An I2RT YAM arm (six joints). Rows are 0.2 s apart.
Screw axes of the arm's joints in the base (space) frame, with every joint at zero. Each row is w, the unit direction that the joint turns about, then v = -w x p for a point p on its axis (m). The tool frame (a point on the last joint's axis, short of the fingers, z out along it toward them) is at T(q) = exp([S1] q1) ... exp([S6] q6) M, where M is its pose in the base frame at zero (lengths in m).
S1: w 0 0 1 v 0.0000 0.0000 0.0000
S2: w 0 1 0 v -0.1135 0.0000 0.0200
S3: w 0 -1 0 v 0.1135 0.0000 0.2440
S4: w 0 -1 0 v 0.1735 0.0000 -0.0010
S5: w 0 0 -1 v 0.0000 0.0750 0.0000
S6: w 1 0 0 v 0.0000 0.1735 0.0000
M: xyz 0.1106 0.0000 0.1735 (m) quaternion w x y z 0.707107 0 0.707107 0
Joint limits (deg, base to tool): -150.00..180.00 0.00..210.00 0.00..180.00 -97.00..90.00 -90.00..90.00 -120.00..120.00
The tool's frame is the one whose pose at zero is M.
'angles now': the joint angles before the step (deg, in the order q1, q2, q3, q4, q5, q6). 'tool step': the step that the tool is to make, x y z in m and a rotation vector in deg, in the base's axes. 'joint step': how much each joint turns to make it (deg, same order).
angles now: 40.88, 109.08, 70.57, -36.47, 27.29, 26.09
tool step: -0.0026, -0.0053, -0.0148, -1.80, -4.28, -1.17
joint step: 0.01, 0.00, -4.37, 6.43, 4.32, -0.02
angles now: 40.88, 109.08, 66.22, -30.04, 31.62, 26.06
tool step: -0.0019, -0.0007, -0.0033, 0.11, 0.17, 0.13
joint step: 0.10, 0.00, -0.84, 0.76, -0.20, 0.03
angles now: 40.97, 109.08, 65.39, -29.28, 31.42, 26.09
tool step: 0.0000, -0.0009, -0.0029, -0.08, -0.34, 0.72
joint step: -0.11, 0.02, -0.84, 1.60, 0.02, -1.02
